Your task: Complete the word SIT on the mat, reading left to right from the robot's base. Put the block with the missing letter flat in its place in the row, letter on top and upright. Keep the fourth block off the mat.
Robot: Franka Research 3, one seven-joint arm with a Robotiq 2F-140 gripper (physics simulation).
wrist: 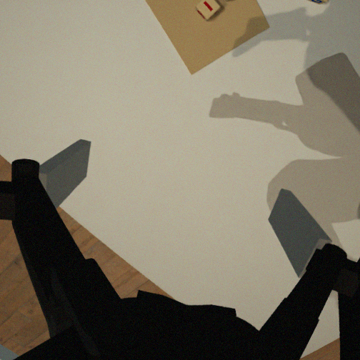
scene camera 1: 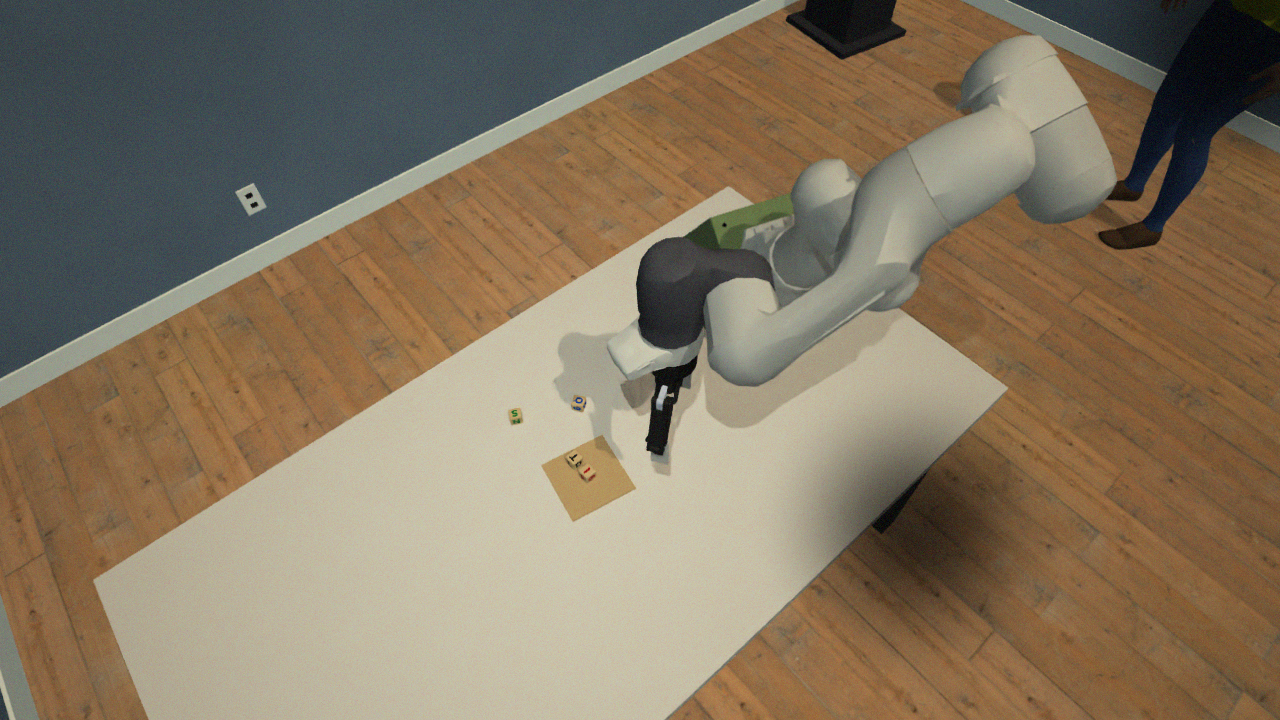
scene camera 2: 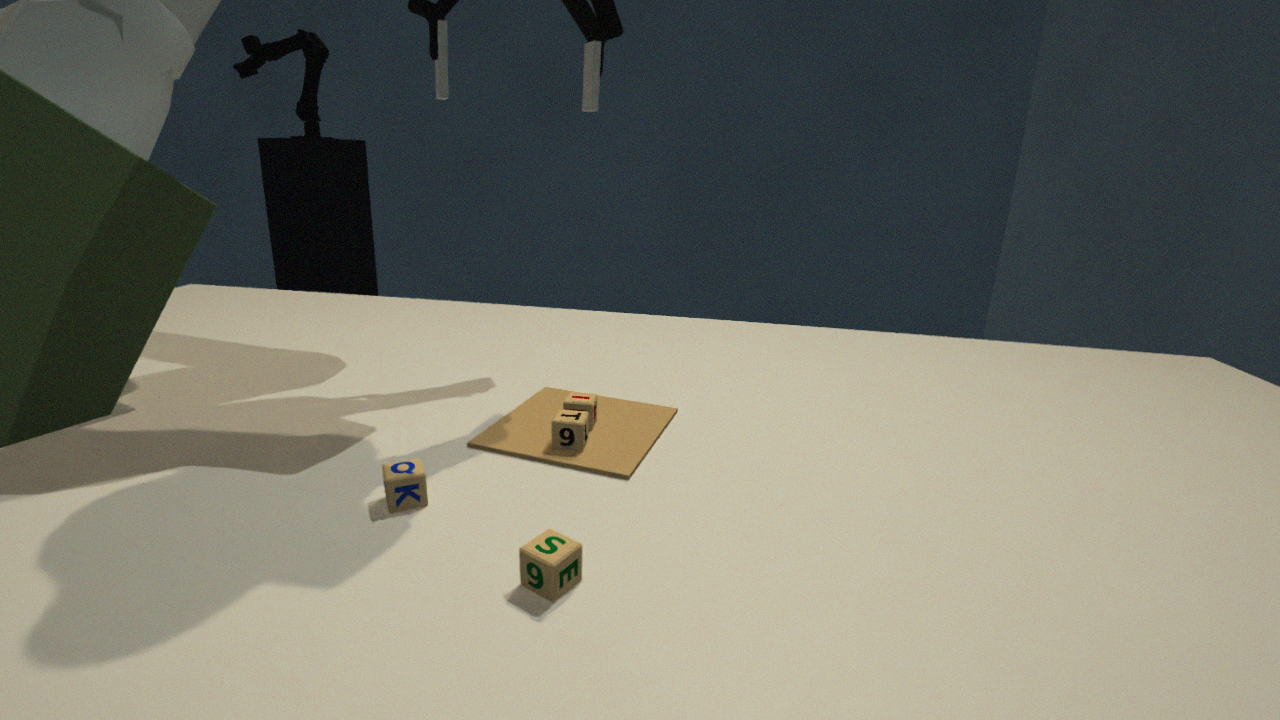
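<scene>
The tan mat (scene camera 1: 595,505) (scene camera 2: 519,420) (wrist: 187,47) lies on the table. On it the block with a black T (scene camera 1: 573,459) (scene camera 2: 569,432) and the block with a red I (scene camera 1: 587,471) (scene camera 2: 581,405) (wrist: 208,9) sit close together, letters on top. The block with a green S on top (scene camera 1: 515,415) (scene camera 2: 550,564) lies off the mat, turned at an angle to it in the second scene view. The block with a blue O or Q on top (scene camera 1: 579,402) (scene camera 2: 405,486) lies off the mat. My gripper (scene camera 2: 516,102) (wrist: 183,182) is open and empty, high above the table beside the mat.
The white table (scene camera 1: 358,537) (scene camera 2: 895,537) (wrist: 125,100) carries the blocks and the mat. A green box-shaped base (scene camera 1: 738,223) (scene camera 2: 71,232) stands by the arm's foot. A black pedestal with a small dark arm (scene camera 2: 317,214) stands beyond the table. A person (scene camera 1: 1190,116) stands at the far right.
</scene>
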